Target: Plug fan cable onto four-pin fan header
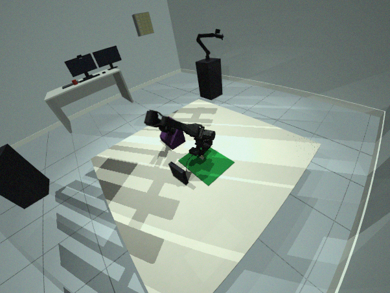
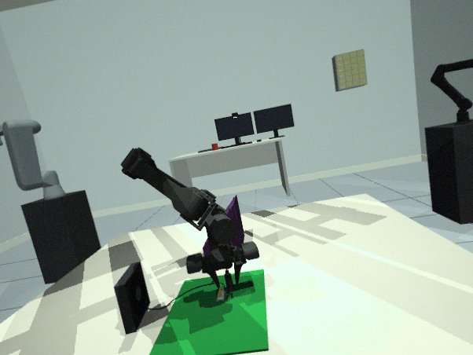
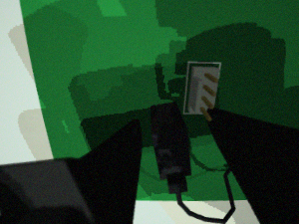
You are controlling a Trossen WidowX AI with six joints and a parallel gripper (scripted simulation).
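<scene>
Now: gripper tip 20 mm to the left of the pale header, 20 mm short of it and 20 mm above it. From my gripper tip the other things lie so: green board 60 mm ahead, 30 mm to the right, 30 mm below; then black fan plug 10 mm behind, 10 mm above; then black fan 220 mm to the right, 50 mm ahead, 40 mm above.
</scene>
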